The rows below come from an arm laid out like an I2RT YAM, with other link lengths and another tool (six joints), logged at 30 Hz.
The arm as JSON. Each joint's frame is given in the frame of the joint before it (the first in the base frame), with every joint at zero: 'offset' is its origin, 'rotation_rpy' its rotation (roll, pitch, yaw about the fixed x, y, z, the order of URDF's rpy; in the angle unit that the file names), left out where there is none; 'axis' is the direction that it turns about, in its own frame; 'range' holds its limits. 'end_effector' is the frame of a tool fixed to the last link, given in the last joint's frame.
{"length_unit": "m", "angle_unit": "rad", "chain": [
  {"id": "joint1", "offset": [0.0, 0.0, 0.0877], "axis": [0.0, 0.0, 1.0], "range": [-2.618, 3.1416]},
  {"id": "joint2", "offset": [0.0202, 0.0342, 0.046], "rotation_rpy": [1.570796, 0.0, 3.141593], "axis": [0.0, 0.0, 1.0], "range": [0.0, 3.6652]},
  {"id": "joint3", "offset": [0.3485, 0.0, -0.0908], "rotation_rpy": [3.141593, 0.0, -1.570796], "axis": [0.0, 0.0, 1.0], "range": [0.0, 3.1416]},
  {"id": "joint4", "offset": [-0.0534, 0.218, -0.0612], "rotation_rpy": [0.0, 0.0, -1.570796], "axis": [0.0, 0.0, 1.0], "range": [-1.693, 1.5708]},
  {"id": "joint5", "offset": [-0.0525, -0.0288, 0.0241], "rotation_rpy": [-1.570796, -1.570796, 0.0], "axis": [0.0, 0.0, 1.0], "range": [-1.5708, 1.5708]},
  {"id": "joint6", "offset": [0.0, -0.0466, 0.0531], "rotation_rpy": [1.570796, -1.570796, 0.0], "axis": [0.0, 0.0, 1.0], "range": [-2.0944, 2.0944]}
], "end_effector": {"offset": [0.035, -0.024, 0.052], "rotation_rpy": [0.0, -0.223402, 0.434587]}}
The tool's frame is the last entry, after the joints.
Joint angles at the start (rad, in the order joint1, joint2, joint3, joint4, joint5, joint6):
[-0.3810, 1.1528, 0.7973, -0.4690, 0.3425, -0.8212]
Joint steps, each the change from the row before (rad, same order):
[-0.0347, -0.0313, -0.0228, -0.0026, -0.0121, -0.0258]
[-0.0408, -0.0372, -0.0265, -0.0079, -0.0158, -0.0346]
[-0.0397, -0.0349, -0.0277, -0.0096, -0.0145, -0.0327]
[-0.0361, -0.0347, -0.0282, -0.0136, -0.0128, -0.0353]
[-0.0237, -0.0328, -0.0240, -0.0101, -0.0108, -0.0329]
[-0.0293, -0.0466, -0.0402, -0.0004, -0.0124, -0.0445]
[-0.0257, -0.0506, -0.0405, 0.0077, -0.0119, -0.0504]
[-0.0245, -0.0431, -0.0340, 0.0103, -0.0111, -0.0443]
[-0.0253, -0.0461, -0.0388, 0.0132, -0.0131, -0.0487]
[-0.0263, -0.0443, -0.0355, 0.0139, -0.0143, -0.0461]
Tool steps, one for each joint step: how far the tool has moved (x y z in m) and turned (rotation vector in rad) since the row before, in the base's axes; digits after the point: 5 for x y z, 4 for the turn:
[-0.01187, -0.00031, -0.00215, -0.0061, 0.0054, -0.0086]
[-0.01391, 0.00069, -0.00305, -0.0065, 0.0120, -0.0061]
[-0.01342, 0.00158, -0.00421, -0.0039, 0.0159, -0.0071]
[-0.01292, 0.00273, -0.00488, -0.0034, 0.0218, -0.0026]
[-0.00981, 0.00340, -0.00391, -0.0061, 0.0159, 0.0069]
[-0.01230, 0.00504, -0.00679, -0.0137, 0.0158, 0.0106]
[-0.01070, 0.00531, -0.00628, -0.0234, 0.0100, 0.0178]
[-0.00834, 0.00440, -0.00535, -0.0231, 0.0060, 0.0139]
[-0.00807, 0.00499, -0.00673, -0.0253, 0.0076, 0.0172]
[-0.00697, 0.00477, -0.00626, -0.0259, 0.0046, 0.0149]

